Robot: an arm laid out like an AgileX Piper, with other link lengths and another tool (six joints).
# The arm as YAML. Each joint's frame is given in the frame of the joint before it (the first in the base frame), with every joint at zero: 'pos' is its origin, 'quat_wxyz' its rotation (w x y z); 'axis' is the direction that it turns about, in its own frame. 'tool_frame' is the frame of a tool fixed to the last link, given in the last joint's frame.
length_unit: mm
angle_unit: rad
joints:
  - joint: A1
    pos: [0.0, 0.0, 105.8]
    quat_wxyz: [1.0, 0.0, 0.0, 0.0]
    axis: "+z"
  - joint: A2
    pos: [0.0, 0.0, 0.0]
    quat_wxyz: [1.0, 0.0, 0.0, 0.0]
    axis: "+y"
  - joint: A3
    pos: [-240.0, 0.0, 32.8]
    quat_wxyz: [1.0, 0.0, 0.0, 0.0]
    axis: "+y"
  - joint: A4
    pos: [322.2, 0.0, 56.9]
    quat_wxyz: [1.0, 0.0, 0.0, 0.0]
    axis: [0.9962, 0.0, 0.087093]
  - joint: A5
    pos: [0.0, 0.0, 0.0]
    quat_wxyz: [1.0, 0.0, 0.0, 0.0]
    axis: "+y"
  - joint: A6
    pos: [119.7, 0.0, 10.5]
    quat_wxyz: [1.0, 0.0, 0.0, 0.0]
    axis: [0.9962, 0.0, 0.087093]
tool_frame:
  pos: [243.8, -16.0, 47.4]
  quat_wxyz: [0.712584, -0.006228, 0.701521, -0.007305]
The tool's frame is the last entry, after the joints.
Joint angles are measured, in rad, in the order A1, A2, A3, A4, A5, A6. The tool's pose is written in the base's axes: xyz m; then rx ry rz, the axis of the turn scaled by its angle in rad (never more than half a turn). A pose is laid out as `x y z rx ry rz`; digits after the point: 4 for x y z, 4 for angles.
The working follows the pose.
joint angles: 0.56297, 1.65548, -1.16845, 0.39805, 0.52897, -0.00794
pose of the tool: 0.4880 0.3654 -0.0307 -0.4236 2.5828 0.6060
Where each joint sits with the arm in this pose, in the base's axes (m; each line is computed from the numbers above, not from the rounded line before):
A1: 0.0000 0.0000 0.1058
A2: 0.0000 0.0000 0.1058
A3: 0.0448 0.0283 0.3422
A4: 0.3081 0.1945 0.2417
A5: 0.3081 0.1945 0.2417
A6: 0.3580 0.2537 0.1498
the tool: 0.4880 0.3654 -0.0307

